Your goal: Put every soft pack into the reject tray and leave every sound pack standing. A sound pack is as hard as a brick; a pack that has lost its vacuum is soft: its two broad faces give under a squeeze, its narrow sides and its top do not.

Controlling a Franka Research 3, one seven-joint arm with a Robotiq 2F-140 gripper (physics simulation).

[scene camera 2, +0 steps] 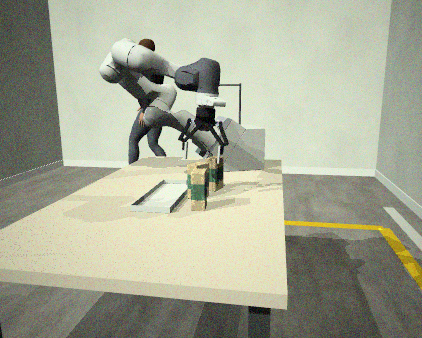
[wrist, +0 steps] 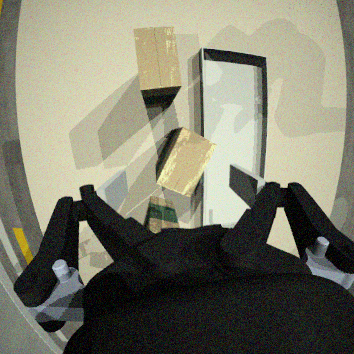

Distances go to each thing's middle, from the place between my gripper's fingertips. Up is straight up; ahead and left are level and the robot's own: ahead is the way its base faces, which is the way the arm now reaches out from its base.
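There is the reject tray (scene camera 2: 165, 196), and my hand is 140 mm above it and 150 mm to the left of it.
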